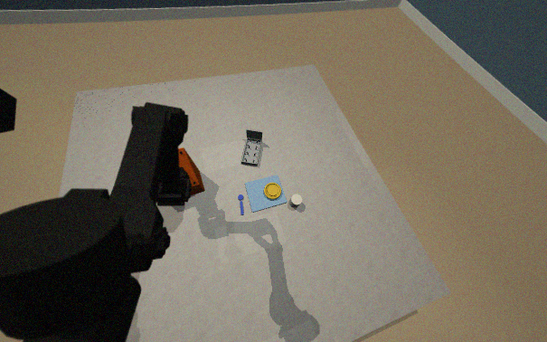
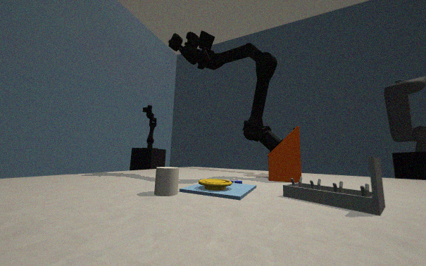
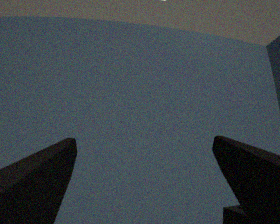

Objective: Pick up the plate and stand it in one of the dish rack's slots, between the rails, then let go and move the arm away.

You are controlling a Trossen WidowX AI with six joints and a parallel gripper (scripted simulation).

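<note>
Now: the yellow plate 32 cm ahead of my gripper tip, 33 cm to the left of it and 62 cm below it. Round my gripper tip: light blue mat 29 cm ahead, 33 cm to the left, 63 cm below; blue spoon 18 cm ahead, 34 cm to the left, 63 cm below; cup 38 cm ahead, 25 cm to the left, 61 cm below.
</note>
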